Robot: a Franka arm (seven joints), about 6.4 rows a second.
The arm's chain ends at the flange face. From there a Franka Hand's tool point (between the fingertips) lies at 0.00 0.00 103.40 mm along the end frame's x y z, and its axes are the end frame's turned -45 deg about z.
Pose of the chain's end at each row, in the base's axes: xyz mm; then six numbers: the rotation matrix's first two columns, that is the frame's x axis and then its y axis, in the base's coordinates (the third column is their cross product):
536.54, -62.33, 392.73, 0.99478, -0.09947, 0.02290, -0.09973, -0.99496, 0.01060
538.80, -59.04, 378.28, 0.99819, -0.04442, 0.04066, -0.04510, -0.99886, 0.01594
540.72, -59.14, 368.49, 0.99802, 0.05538, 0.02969, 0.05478, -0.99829, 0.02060
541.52, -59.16, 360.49, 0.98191, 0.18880, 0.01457, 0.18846, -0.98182, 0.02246
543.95, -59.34, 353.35, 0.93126, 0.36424, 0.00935, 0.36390, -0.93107, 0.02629
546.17, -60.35, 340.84, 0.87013, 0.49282, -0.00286, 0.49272, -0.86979, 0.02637
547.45, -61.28, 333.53, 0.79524, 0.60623, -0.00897, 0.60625, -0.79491, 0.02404
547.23, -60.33, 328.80, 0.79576, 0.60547, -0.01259, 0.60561, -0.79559, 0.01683
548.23, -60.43, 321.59, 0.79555, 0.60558, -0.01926, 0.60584, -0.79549, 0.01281
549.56, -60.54, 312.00, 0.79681, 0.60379, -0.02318, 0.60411, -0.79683, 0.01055
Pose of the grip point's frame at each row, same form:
538.79, -63.66, 289.36, 0.77394, 0.63321, 0.00870, 0.63290, -0.77388, 0.02369
542.93, -60.87, 274.98, 0.73772, 0.67489, 0.01748, 0.67394, -0.73771, 0.04002
543.90, -61.10, 265.16, 0.66697, 0.74506, 0.00643, 0.74444, -0.66674, 0.03556
543.44, -61.16, 257.13, 0.56105, 0.82775, -0.00558, 0.82758, -0.56075, 0.02618
545.84, -61.52, 249.99, 0.40118, 0.91592, -0.01198, 0.91582, -0.40081, 0.02520
547.26, -62.87, 237.48, 0.26687, 0.96351, -0.02067, 0.96368, -0.26656, 0.01662
548.22, -63.82, 230.16, 0.13364, 0.99076, -0.02334, 0.99100, -0.13342, 0.01066
547.25, -62.50, 225.42, 0.13446, 0.99070, -0.02080, 0.99092, -0.13444, 0.00300
547.45, -62.69, 218.22, 0.13415, 0.99071, -0.02268, 0.99093, -0.13429, -0.00456
548.31, -62.86, 208.63, 0.13626, 0.99039, -0.02385, 0.99060, -0.13650, -0.00893

